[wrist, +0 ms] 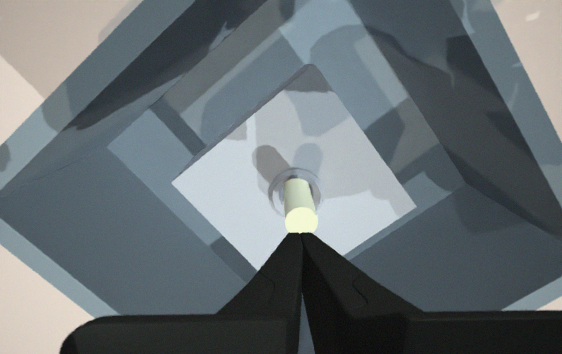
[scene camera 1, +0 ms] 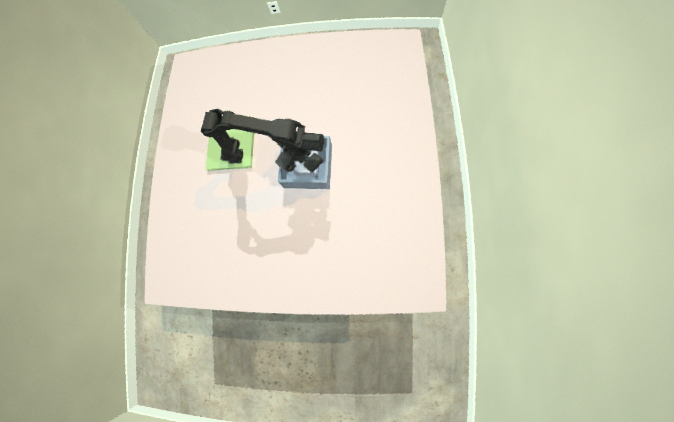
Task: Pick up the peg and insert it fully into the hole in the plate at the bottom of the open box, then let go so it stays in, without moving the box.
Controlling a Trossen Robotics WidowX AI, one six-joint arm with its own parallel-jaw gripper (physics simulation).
Path:
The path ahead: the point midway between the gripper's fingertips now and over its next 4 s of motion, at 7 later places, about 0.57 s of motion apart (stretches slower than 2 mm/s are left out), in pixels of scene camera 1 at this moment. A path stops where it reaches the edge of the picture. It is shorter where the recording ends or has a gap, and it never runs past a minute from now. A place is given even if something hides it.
The gripper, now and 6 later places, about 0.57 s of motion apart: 303, 158; 304, 159; 305, 159; 305, 159; 303, 155; 302, 154; 299, 150

